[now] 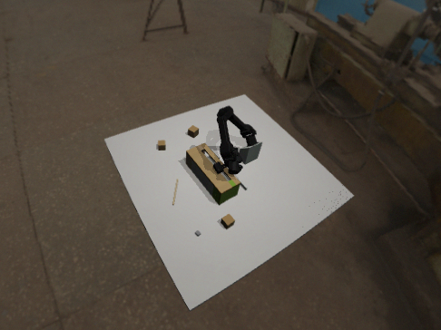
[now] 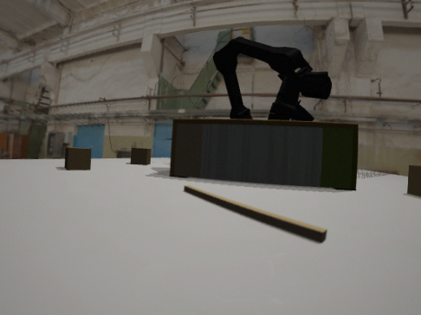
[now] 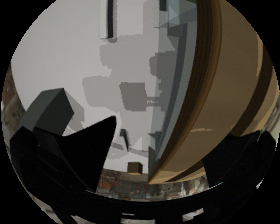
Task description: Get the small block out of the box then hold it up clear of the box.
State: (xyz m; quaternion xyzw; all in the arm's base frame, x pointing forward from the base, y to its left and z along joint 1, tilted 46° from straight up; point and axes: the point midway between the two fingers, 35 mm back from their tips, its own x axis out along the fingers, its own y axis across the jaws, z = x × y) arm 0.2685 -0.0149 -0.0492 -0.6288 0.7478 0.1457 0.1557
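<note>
Right now the box is 4 cm ahead of my gripper tip, 3 cm to the right of it and 2 cm below it. From my gripper tip the other things lie so: tiny grey piece (38 cm ahead, 22 cm to the left, 8 cm below); green block (5 cm ahead, 4 cm to the right).
</note>
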